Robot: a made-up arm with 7 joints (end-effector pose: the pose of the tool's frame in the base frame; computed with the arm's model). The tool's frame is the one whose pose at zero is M. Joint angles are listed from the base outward.
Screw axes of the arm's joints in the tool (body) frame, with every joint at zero. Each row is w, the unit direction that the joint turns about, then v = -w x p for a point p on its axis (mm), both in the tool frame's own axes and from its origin. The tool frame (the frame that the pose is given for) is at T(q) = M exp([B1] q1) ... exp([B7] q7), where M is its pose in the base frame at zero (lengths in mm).
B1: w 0 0 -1 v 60 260 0
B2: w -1 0 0 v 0 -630 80
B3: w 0 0 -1 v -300 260 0
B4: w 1 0 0 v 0 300 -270
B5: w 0 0 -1 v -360 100 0
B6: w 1 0 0 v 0 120 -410
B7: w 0 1 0 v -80 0 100
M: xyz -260 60 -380 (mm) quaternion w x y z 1 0 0 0
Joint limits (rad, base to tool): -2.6..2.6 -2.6..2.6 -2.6..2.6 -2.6..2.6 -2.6..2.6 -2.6..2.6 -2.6..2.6
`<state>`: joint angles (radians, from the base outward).
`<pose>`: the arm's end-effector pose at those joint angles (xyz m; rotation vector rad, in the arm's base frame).
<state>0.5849 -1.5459 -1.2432 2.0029 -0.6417 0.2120 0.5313</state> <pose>0.0086 0.6839 0.5229 -1.4836 0.9825 -2.1579</pose>
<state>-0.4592 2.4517 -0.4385 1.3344 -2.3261 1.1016 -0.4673</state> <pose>-0.0286 -0.7568 0.1392 0.2085 1.9636 0.9701</pose>
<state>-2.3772 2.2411 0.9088 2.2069 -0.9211 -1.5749 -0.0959</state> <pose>0.4448 0.1020 0.3828 -1.2092 2.3550 -1.1874</pose>
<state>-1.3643 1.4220 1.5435 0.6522 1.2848 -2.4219 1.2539</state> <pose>-0.0179 0.1791 0.1845 -0.1822 1.3518 -1.6227</pose>
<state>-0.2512 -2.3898 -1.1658 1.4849 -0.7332 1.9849 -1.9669</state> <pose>-0.5695 -0.1381 0.3485 -1.0032 -1.7808 -0.7694</pose>
